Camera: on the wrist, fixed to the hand. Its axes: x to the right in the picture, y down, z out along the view.
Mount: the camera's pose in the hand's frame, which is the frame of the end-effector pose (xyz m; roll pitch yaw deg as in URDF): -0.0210 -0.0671 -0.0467 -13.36 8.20 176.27
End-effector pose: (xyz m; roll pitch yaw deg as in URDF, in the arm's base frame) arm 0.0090 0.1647 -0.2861 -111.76 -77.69 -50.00
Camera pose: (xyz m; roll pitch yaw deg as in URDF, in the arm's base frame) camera -0.0581 0.2158 -0.2896 135.19 75.12 167.49
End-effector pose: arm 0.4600 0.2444 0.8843 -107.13 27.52 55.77
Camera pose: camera 0.4903 0.2448 0.9631 89.54 -26.04 -114.28
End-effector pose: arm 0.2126 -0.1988 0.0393 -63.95 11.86 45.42
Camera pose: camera 0.2548 -0.2577 0.0825 50.02 -4.88 -128.83
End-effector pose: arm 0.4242 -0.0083 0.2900 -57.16 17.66 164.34
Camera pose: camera 0.4548 0.0617 0.3260 42.88 -10.04 -10.71
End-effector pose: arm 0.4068 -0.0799 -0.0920 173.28 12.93 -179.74
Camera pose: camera 0.4190 -0.1519 -0.0498 172.76 -21.49 3.17
